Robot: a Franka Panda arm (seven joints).
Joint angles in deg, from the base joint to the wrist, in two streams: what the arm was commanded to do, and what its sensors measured. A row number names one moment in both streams.
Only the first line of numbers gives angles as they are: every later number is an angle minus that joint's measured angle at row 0.
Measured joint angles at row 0:
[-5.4 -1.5 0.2 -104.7 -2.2 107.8 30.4]
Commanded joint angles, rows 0 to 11:
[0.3 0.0 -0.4 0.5 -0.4 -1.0 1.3]
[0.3 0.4 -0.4 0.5 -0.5 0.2 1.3]
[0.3 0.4 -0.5 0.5 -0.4 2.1 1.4]
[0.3 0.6 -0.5 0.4 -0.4 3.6 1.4]
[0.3 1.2 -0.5 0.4 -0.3 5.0 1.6]
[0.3 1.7 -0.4 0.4 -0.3 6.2 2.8]
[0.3 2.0 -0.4 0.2 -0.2 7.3 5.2]
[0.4 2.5 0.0 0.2 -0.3 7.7 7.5]
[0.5 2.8 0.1 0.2 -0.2 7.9 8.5]
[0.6 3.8 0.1 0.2 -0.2 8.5 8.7]
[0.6 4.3 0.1 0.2 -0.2 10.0 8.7]
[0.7 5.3 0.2 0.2 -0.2 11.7 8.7]
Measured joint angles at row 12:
[0.3 3.3 -0.1 0.0 0.0 8.0 7.1]
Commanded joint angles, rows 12 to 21:
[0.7 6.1 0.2 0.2 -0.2 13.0 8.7]
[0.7 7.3 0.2 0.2 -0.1 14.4 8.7]
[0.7 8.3 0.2 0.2 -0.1 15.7 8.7]
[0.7 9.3 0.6 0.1 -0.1 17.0 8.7]
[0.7 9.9 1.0 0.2 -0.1 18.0 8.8]
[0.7 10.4 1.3 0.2 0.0 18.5 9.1]
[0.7 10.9 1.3 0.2 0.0 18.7 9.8]
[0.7 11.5 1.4 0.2 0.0 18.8 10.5]
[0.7 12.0 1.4 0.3 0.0 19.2 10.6]
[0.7 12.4 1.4 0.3 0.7 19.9 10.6]
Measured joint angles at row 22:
[0.8 11.5 0.8 0.0 0.0 18.1 9.1]
